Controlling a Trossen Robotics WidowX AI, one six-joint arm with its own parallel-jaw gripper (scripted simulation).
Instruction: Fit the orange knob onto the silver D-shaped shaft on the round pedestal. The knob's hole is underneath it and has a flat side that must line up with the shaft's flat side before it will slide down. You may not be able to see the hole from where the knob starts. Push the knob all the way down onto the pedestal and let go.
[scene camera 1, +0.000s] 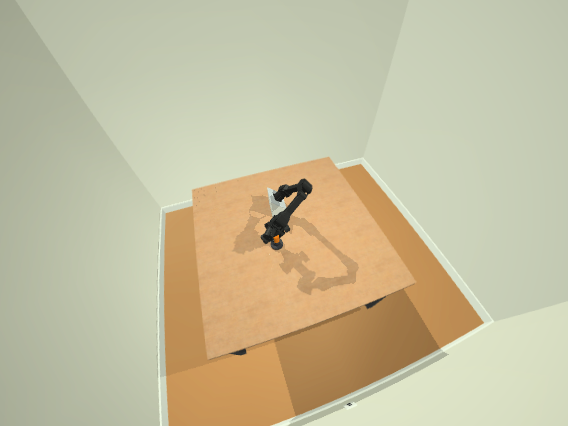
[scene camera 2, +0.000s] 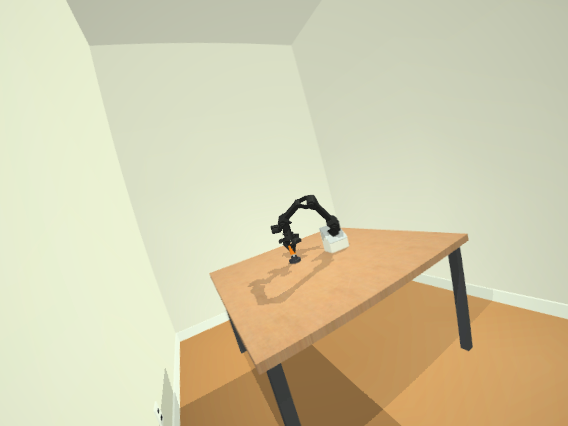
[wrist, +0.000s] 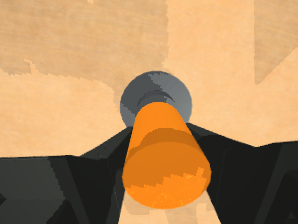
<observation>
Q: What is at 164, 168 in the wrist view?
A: An orange knob.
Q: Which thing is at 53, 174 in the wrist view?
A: My gripper.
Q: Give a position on a pedestal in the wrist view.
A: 154, 86
</observation>
